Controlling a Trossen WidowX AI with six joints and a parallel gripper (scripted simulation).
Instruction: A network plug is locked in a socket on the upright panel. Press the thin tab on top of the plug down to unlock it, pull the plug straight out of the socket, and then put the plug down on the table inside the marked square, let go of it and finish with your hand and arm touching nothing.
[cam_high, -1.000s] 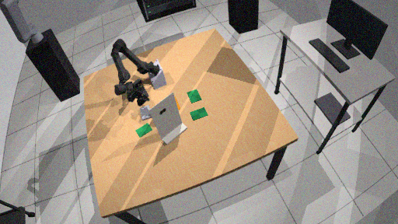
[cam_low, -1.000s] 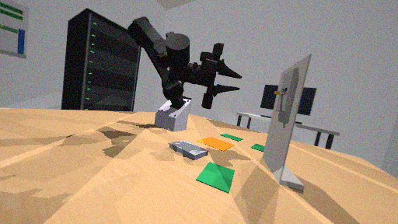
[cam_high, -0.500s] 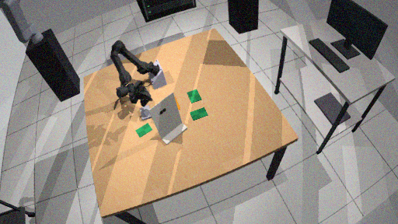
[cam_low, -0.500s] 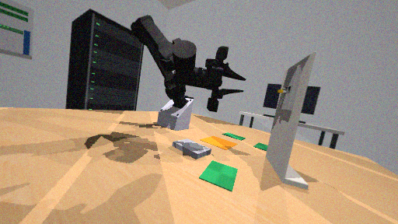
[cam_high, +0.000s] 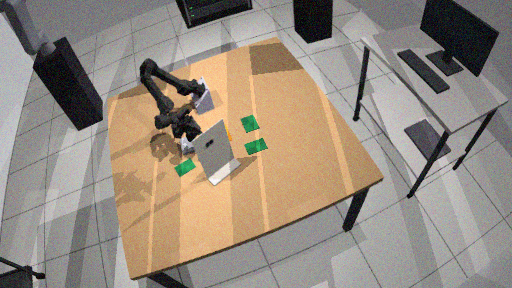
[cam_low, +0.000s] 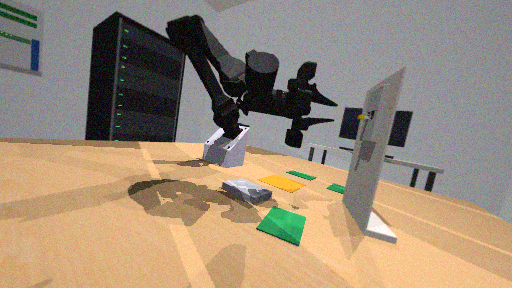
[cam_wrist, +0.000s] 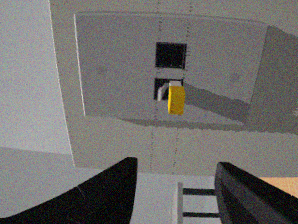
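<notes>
Right now my gripper tip is 60 mm short of the network plug and 20 mm to the right of it. Also, from my gripper tip: flat grey block: 140 mm behind, 100 mm to the right, 220 mm below; then grey upright panel: 80 mm ahead, 20 mm to the left, 90 mm below; then orange marked square: 130 mm behind, 70 mm to the left, 230 mm below.
</notes>
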